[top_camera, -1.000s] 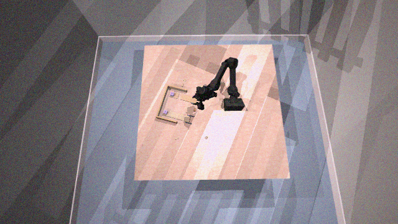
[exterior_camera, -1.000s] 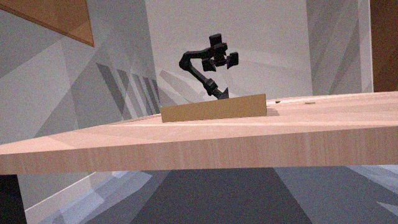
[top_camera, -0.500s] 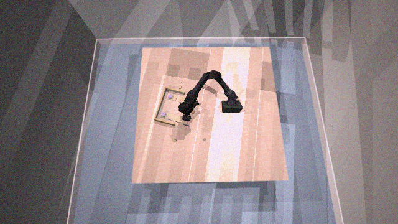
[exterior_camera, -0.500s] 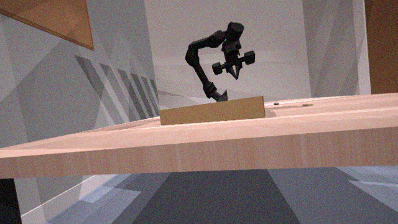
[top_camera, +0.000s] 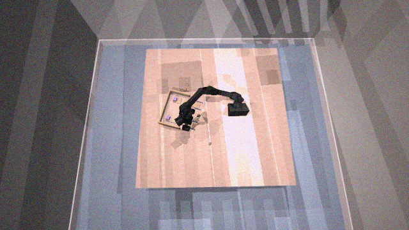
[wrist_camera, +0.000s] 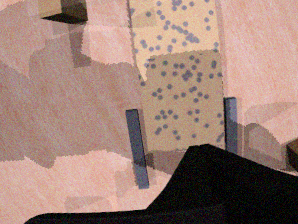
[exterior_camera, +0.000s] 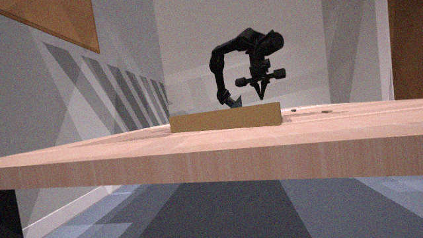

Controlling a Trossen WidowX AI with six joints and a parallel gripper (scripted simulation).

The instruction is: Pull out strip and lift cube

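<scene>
My gripper tip is 90 mm short of the strip, 70 mm above it and 30 mm to the left of it.
</scene>
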